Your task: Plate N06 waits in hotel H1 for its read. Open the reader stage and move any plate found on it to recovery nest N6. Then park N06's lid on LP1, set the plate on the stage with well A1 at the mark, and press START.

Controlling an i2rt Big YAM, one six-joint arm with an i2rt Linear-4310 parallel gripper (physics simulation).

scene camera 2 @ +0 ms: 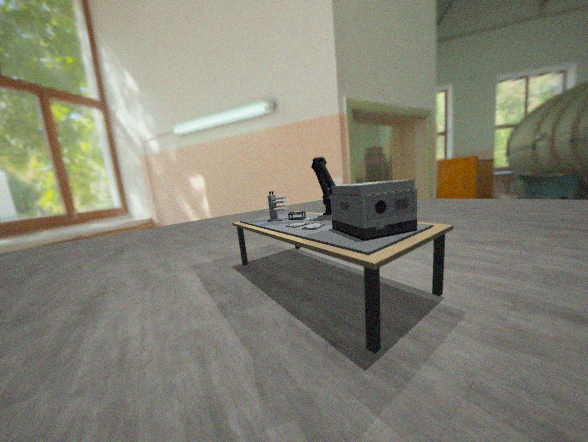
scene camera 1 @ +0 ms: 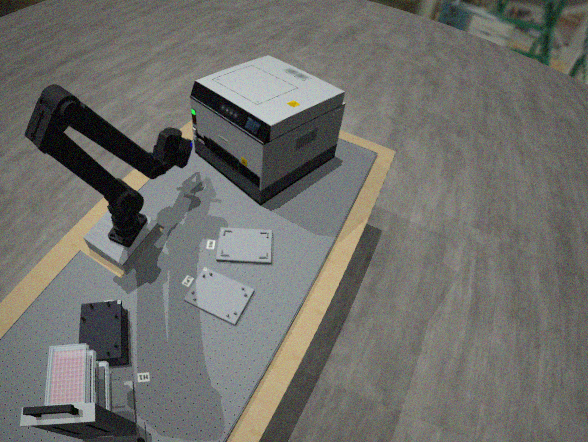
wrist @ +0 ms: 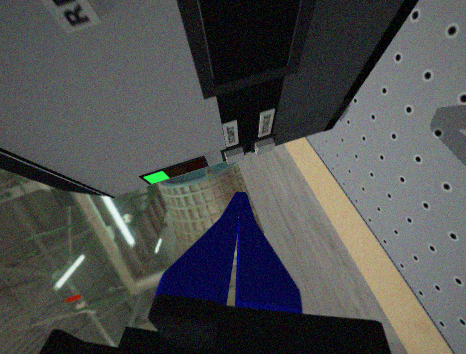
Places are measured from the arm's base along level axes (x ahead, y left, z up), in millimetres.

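Pixels of known places: gripper, fingertip midpoint: [scene camera 1: 190, 142] [wrist: 240, 198]; arm's base, link origin: [scene camera 2: 330, 214] [scene camera 1: 128, 228].
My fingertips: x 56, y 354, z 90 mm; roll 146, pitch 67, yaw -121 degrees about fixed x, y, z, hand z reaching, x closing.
Note:
Ahead of a thing's pixels: the offset from my fingertips to its top centre. "pt": to the spot under its first point.
The white-grey reader @[dx +213, dy +180, dz +184 mm] [scene camera 1: 302, 145] [scene camera 2: 375, 207] stands at the table's far end. Its front opening @[pt dx +76, dy +32, dz -28 mm] [wrist: 250, 45] is dark, with no stage sticking out. The START button @[dx -31, dy +86, dz -2 mm] [wrist: 234, 154] and STAGE button @[dx -31, dy +86, dz -34 mm] [wrist: 265, 145] sit side by side at the opening's end. A green light @[pt dx -30, dy +85, dz +71 mm] [wrist: 156, 177] [scene camera 1: 193, 112] glows on the front. My gripper [wrist: 240, 198] [scene camera 1: 191, 145] is shut and empty, its blue tips just short of the buttons in the wrist view. A pink-welled plate @[dx +148, dy -832, dz +105 mm] [scene camera 1: 67, 375] stands at the top of hotel H1 [scene camera 2: 272, 207]; its name is unreadable.
A grey plate holder with corner marks @[dx +307, dy -255, dz -110 mm] [scene camera 1: 245, 245] and a turned one with pegs @[dx +300, dy -441, dz -108 mm] [scene camera 1: 220, 296] lie mid-table; their labels are too small to read. A dark raised nest @[dx +61, dy -685, dz -52 mm] [scene camera 1: 101, 327] stands near the hotel. The wooden table edge [scene camera 1: 357, 210] [wrist: 350, 230] borders the perforated mat.

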